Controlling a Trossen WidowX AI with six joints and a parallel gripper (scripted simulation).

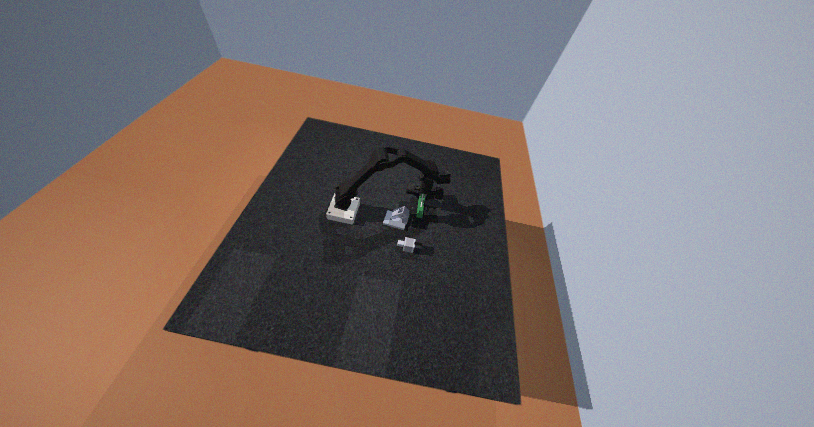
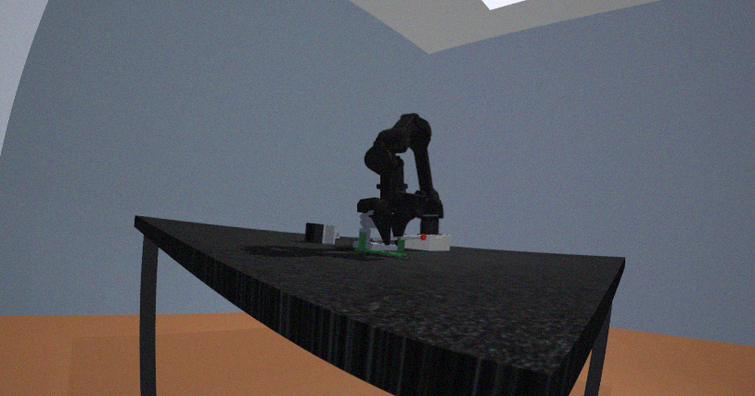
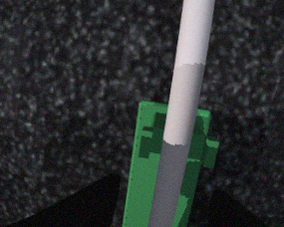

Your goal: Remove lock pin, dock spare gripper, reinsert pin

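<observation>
Right now my gripper tip is 4 cm to the left of the green cradle. Round my gripper tip: spare gripper: 29 cm to the right; grey mount: 8 cm behind, 16 cm to the right, 3 cm above.
</observation>
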